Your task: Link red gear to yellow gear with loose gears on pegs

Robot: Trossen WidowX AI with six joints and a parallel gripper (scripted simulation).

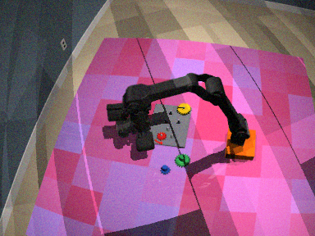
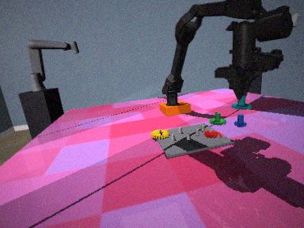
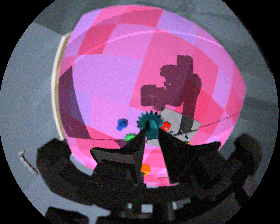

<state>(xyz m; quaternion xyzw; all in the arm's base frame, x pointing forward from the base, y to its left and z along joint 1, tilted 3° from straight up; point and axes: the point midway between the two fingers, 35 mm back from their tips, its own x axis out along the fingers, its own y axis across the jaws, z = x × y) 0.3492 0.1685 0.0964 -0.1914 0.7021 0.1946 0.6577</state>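
Now: gripper tip 2 cm past the red gear, 9 cm to the left of it and 11 cm above it. The rest, counted from my gripper tip: blue gear 9 cm behind, 5 cm to the left, 11 cm below; then green gear 14 cm behind, 1 cm to the right, 11 cm below; then teal gear 1 cm below.
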